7 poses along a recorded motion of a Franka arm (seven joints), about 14 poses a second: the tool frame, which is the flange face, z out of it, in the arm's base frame.
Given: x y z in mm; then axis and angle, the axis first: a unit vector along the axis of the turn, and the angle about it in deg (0 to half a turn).
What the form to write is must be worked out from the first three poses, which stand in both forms.
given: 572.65 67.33 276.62 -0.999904 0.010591 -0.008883 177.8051
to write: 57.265 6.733 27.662 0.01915 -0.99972 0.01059 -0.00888
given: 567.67 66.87 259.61 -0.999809 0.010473 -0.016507 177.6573
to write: 56.767 6.687 25.961 0.02044 -0.99960 0.01047 -0.01650
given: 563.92 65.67 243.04 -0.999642 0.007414 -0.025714 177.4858
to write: 56.392 6.567 24.304 0.02194 -0.99940 0.00741 -0.02571
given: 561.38 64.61 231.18 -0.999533 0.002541 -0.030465 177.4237
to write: 56.138 6.461 23.118 0.02248 -0.99928 0.00254 -0.03046
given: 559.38 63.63 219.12 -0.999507 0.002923 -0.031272 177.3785
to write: 55.938 6.363 21.912 0.02287 -0.99925 0.00292 -0.03126
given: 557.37 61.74 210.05 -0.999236 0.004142 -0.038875 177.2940
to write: 55.737 6.174 21.005 0.02361 -0.99896 0.00414 -0.03886
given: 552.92 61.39 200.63 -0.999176 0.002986 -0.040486 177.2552
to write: 55.292 6.139 20.063 0.02395 -0.99889 0.00299 -0.04047
